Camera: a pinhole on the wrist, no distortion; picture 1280 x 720 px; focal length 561.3 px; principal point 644.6 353.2 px. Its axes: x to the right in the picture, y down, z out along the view. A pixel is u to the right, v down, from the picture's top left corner.
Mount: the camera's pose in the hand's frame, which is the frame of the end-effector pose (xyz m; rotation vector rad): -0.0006 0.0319 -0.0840 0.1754 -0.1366 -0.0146
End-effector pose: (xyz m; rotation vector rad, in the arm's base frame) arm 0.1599 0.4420 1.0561 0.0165 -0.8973 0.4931
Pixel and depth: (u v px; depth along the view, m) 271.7 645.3 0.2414
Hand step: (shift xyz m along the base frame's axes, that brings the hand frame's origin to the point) -0.2624 -0.0057 -0.0709
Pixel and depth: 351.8 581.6 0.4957
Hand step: -0.5299 -0.0829 -0.0198
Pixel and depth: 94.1 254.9 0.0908
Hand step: -0.0463 -0.0362 -0.0831
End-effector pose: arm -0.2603 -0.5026 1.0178 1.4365 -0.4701 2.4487
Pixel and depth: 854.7 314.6 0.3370
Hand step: 0.1870 -0.0511 0.1941
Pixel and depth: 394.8 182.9 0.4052
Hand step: 0.3812 0.0194 -0.0625
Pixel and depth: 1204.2 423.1 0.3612
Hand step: 0.1095 -0.1158 0.4172
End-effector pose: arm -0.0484 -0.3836 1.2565 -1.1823 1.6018 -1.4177
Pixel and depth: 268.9 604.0 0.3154
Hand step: 0.2680 0.1552 -0.1762
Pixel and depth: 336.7 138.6 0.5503
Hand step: 0.5259 0.2167 0.1651
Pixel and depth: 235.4 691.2 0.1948
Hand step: 0.1357 0.1166 -0.1464
